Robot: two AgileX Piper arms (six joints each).
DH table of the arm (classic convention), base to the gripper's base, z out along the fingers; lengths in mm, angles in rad. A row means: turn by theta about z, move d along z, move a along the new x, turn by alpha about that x. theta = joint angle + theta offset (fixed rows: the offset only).
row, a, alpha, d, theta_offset
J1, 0, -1.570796, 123, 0
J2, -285, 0, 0, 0.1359
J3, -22, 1.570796, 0, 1.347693
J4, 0, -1.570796, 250.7, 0
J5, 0, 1.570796, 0, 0
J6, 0, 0, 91, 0
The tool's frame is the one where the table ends.
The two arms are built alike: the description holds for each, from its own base.
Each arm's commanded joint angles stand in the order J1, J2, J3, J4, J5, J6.
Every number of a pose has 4 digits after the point.
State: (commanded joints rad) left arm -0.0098 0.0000 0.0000 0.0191 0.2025 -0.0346; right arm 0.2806 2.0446 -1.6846 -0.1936 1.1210 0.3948
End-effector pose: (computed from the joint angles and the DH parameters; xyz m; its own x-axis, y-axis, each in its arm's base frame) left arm 0.0559 -0.0002 0.1949 -0.1151 -0.0148 -0.9932 0.0042 0.9999 -0.0153; right arm 0.4147 0.1031 0.2222 -0.9735 0.0319 -0.2266 0.0573 0.9927 -0.1063
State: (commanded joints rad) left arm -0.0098 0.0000 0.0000 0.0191 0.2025 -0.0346; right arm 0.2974 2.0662 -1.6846 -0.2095 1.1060 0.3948
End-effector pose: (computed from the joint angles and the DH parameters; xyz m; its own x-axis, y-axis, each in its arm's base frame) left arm 0.0559 -0.0002 0.1949 -0.1151 -0.0148 -0.9932 0.0042 0.9999 -0.0153; right arm 0.4165 0.1100 0.2134 -0.9745 0.0048 -0.2244 0.0330 0.9920 -0.1221
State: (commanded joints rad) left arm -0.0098 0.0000 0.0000 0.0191 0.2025 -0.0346; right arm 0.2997 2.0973 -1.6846 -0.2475 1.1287 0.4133
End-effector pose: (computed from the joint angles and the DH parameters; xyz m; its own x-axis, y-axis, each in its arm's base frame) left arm 0.0559 -0.0002 0.1949 -0.1151 -0.0148 -0.9932 0.0042 0.9999 -0.0153; right arm 0.4180 0.1081 0.2004 -0.9821 0.0036 -0.1885 0.0364 0.9846 -0.1708
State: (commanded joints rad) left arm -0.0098 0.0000 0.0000 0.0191 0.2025 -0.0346; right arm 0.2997 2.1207 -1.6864 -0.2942 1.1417 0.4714
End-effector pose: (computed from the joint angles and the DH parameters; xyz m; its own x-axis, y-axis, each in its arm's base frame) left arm 0.0559 -0.0002 0.1949 -0.1151 -0.0148 -0.9932 0.0042 0.9999 -0.0153; right arm 0.4202 0.1047 0.1916 -0.9826 0.0388 -0.1818 0.0779 0.9739 -0.2134
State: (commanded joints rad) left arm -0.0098 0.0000 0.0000 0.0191 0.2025 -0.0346; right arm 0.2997 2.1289 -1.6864 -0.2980 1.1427 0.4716
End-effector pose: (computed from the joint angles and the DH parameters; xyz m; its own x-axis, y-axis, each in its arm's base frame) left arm 0.0559 -0.0002 0.1949 -0.1151 -0.0148 -0.9932 0.0042 0.9999 -0.0153; right arm 0.4208 0.1046 0.1882 -0.9840 0.0369 -0.1746 0.0755 0.9726 -0.2200
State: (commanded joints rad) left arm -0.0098 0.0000 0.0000 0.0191 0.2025 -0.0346; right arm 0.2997 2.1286 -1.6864 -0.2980 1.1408 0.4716
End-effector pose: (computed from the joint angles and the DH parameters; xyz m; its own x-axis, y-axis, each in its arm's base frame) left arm 0.0559 -0.0002 0.1949 -0.1151 -0.0148 -0.9932 0.0042 0.9999 -0.0153; right arm 0.4209 0.1046 0.1883 -0.9836 0.0365 -0.1765 0.0754 0.9728 -0.2190
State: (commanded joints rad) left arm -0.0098 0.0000 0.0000 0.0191 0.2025 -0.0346; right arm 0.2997 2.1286 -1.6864 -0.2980 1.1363 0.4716
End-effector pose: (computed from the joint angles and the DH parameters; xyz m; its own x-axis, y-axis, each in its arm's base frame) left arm 0.0559 -0.0002 0.1949 -0.1151 -0.0148 -0.9932 0.0042 0.9999 -0.0153; right arm 0.4213 0.1048 0.1883 -0.9830 0.0356 -0.1803 0.0750 0.9733 -0.2171
